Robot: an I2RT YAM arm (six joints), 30 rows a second.
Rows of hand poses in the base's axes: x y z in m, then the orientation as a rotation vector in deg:
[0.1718, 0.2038, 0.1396, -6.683, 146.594, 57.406]
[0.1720, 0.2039, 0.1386, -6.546, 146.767, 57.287]
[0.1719, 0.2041, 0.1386, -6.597, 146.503, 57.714]
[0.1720, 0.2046, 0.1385, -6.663, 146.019, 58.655]
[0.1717, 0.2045, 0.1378, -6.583, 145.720, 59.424]
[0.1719, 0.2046, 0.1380, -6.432, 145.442, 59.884]
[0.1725, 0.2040, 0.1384, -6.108, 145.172, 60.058]
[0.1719, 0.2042, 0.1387, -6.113, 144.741, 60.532]
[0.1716, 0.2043, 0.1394, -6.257, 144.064, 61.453]
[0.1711, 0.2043, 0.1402, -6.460, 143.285, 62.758]
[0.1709, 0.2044, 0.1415, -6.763, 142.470, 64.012]
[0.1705, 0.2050, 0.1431, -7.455, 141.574, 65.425]
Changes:
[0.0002, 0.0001, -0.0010, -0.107, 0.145, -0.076]
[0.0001, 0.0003, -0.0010, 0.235, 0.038, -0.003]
[0.0002, 0.0008, -0.0011, 0.965, -0.098, 0.154]
[-0.0001, 0.0007, -0.0018, 1.553, -0.089, 0.220]
[0.0001, 0.0008, -0.0016, 1.949, -0.147, 0.166]
[0.0007, 0.0002, -0.0012, 2.185, -0.254, -0.075]
[0.0001, 0.0004, -0.0009, 2.614, -0.473, -0.060]
[-0.0002, 0.0005, -0.0002, 3.382, -0.785, 0.101]
[-0.0007, 0.0005, 0.0006, 4.417, -1.058, 0.380]
[-0.0009, 0.0006, 0.0019, 5.418, -1.391, 0.709]
[-0.0013, 0.0012, 0.0035, 6.491, -1.810, 1.326]

